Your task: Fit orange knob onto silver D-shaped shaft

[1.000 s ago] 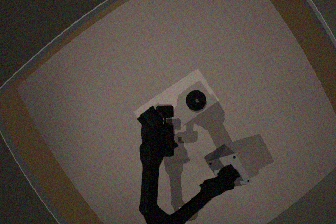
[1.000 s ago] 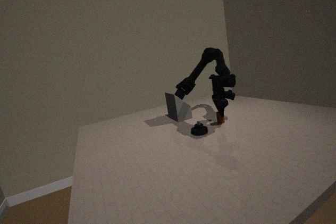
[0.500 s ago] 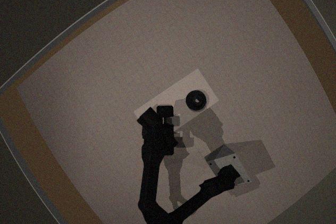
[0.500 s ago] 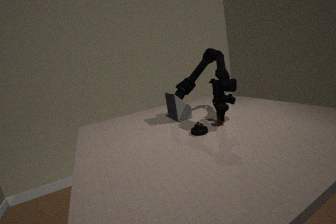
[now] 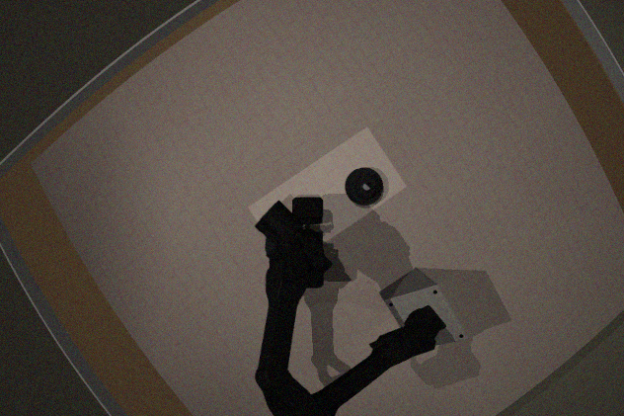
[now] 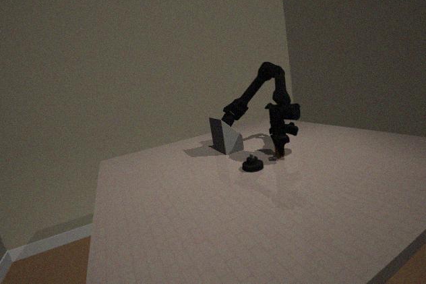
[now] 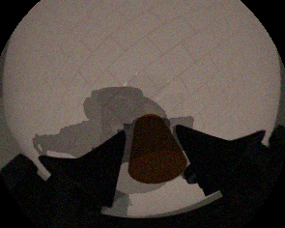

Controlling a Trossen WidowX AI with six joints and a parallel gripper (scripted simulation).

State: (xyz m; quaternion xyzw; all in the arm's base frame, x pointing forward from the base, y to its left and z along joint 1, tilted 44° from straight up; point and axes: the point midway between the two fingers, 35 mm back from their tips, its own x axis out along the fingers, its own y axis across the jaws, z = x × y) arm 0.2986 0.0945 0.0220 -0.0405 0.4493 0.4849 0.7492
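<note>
Now: the black round pedestal 10 mm ahead of my gripper tip, 170 mm to the right of it and 20 mm above it. Round my gripper tip: orange knob (30 mm above).
</note>
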